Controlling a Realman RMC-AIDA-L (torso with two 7-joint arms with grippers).
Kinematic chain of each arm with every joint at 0, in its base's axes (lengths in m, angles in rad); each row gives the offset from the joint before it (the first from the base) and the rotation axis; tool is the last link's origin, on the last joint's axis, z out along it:
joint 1: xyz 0 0 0.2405 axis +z
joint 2: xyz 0 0 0 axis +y
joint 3: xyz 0 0 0.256 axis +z
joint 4: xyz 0 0 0 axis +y
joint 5: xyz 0 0 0.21 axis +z
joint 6: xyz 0 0 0 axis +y
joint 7: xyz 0 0 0.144 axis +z
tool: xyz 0 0 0
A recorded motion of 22 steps. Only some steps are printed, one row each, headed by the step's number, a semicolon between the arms.
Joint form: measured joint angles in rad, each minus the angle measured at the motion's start. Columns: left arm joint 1, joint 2, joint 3, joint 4, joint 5, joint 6, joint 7; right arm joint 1, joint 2, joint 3, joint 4, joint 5, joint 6, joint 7.
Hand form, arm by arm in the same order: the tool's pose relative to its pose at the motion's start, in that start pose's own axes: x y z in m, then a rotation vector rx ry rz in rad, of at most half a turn. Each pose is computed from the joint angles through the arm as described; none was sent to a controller.
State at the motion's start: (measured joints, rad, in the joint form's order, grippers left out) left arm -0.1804 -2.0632 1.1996 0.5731 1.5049 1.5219 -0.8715; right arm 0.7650 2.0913 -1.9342 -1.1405 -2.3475 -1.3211 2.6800
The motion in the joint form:
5: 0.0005 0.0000 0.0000 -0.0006 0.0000 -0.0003 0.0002; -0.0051 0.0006 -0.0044 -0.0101 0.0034 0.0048 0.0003
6: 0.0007 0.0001 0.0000 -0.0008 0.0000 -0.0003 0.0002; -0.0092 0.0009 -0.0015 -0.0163 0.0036 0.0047 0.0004
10: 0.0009 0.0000 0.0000 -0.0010 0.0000 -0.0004 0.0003; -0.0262 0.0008 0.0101 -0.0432 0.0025 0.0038 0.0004
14: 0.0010 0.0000 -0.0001 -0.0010 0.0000 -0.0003 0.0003; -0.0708 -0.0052 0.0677 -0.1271 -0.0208 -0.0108 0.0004
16: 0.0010 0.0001 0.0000 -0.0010 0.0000 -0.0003 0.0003; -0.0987 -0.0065 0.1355 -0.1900 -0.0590 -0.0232 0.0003
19: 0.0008 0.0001 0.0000 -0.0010 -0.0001 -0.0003 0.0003; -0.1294 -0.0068 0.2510 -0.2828 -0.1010 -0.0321 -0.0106
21: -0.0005 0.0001 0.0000 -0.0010 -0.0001 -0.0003 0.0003; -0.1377 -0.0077 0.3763 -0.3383 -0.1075 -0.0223 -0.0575
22: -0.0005 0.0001 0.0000 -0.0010 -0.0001 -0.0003 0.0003; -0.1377 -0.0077 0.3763 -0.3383 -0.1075 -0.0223 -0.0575
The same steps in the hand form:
5: -0.0002 0.0002 -0.0001 0.0005 -0.0004 -0.0008; -0.0011 0.0020 -0.0001 -0.0021 -0.0092 -0.0046
6: -0.0003 0.0002 -0.0002 0.0007 -0.0005 -0.0011; -0.0014 0.0023 -0.0008 -0.0030 -0.0150 -0.0030
10: -0.0004 0.0003 -0.0002 0.0008 -0.0005 -0.0014; -0.0020 0.0030 -0.0040 -0.0036 -0.0375 0.0020
14: -0.0004 0.0003 -0.0002 0.0009 -0.0005 -0.0015; -0.0027 -0.0028 -0.0199 0.0223 -0.1013 0.0239
16: -0.0004 0.0003 -0.0003 0.0008 -0.0006 -0.0014; -0.0030 -0.0136 -0.0366 0.0684 -0.1547 0.0517
19: -0.0004 0.0002 -0.0002 0.0008 -0.0005 -0.0013; -0.0046 -0.0317 -0.0669 0.1454 -0.2545 0.0921
21: -0.0001 0.0000 0.0001 0.0001 -0.0002 -0.0003; -0.0057 -0.0516 -0.0976 0.2150 -0.3629 0.1146
22: -0.0001 0.0000 0.0001 0.0001 -0.0002 -0.0003; -0.0057 -0.0516 -0.0976 0.2150 -0.3629 0.1146

